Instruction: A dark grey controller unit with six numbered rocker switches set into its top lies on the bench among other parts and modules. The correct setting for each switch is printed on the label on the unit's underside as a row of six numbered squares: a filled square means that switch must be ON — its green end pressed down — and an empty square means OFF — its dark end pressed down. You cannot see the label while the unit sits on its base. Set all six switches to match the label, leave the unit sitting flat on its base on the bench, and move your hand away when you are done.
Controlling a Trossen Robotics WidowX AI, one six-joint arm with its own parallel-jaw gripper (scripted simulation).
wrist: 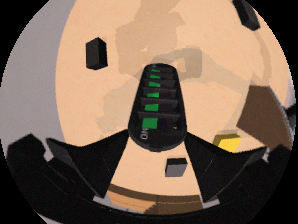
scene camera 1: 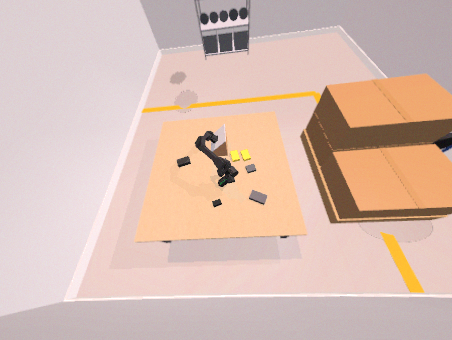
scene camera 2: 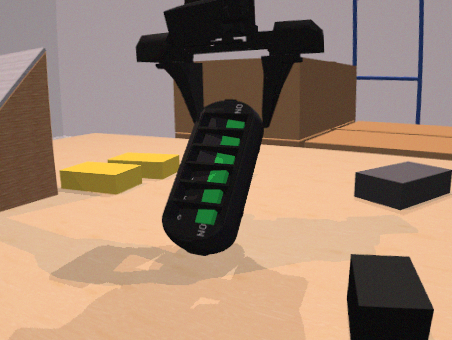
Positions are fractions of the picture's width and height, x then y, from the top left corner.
In view: my gripper (scene camera 2: 0.51, 0.38).
My gripper is seen too in the wrist view (wrist: 0.53, 0.60).
